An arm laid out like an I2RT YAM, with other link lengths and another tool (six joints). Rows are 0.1 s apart.
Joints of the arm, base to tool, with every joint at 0 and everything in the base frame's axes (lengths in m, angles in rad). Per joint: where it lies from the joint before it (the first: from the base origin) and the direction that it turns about. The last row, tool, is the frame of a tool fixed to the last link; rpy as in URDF.
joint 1: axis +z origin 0 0 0.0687
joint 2: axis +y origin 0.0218 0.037 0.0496
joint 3: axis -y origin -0.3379 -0.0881 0
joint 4: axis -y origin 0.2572 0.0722 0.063
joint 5: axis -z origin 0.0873 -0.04 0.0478
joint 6: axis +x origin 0.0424 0 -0.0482
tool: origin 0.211 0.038 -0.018 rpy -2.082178 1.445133 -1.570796
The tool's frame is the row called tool.
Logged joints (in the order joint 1, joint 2, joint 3, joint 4, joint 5, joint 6), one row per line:
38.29 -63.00 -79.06 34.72 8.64 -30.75
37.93 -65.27 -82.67 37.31 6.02 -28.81
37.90 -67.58 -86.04 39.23 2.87 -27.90
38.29 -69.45 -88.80 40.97 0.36 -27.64
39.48 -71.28 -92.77 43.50 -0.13 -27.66
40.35 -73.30 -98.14 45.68 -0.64 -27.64
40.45 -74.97 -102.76 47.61 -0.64 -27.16
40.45 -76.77 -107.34 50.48 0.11 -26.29
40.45 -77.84 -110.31 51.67 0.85 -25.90
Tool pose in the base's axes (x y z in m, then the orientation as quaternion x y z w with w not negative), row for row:
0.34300 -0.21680 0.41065 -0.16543 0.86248 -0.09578 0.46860
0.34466 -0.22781 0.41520 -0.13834 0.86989 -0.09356 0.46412
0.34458 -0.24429 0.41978 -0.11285 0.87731 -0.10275 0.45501
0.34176 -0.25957 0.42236 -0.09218 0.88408 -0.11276 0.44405
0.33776 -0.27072 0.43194 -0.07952 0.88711 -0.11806 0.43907
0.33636 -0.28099 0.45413 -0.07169 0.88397 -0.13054 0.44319
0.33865 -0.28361 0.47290 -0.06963 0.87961 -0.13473 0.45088
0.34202 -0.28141 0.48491 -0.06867 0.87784 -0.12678 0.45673
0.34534 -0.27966 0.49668 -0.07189 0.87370 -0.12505 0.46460
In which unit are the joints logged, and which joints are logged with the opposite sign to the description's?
The joints are logged in degrees. Opposite sign: joint 1, joint 2, joint 3, joint 4, joint 5.
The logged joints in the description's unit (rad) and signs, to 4 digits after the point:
-0.6683 1.0996 1.3799 -0.6060 -0.1508 -0.5367
-0.6620 1.1392 1.4429 -0.6512 -0.1051 -0.5028
-0.6615 1.1795 1.5017 -0.6847 -0.0501 -0.4869
-0.6683 1.2121 1.5499 -0.7151 -0.0063 -0.4824
-0.6891 1.2441 1.6191 -0.7592 0.0023 -0.4828
-0.7042 1.2793 1.7129 -0.7973 0.0112 -0.4824
-0.7060 1.3085 1.7935 -0.8310 0.0112 -0.4740
-0.7060 1.3399 1.8734 -0.8810 -0.0019 -0.4588
-0.7060 1.3586 1.9253 -0.9018 -0.0148 -0.4520

